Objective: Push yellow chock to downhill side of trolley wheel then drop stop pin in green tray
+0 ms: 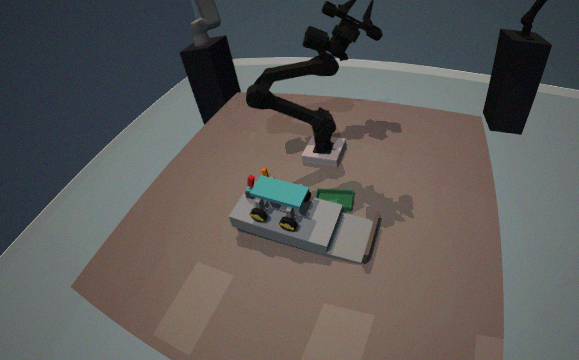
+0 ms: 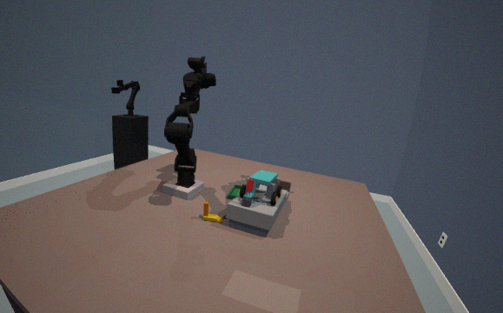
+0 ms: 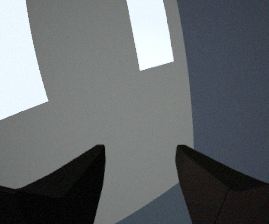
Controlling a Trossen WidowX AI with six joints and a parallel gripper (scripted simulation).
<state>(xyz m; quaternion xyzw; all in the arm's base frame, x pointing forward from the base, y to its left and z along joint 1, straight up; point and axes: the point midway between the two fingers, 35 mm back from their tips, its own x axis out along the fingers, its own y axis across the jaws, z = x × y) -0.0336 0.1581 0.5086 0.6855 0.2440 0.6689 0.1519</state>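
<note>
The yellow chock lies 550 mm below my gripper tip, 330 mm to the right of it and 230 mm ahead of it. Also, from my gripper tip: green tray: 580 mm below, 260 mm ahead, 90 mm to the right; then teal trolley: 470 mm below, 370 mm ahead, 210 mm to the right; then red-headed stop pin: 450 mm below, 340 mm ahead, 310 mm to the right.
</note>
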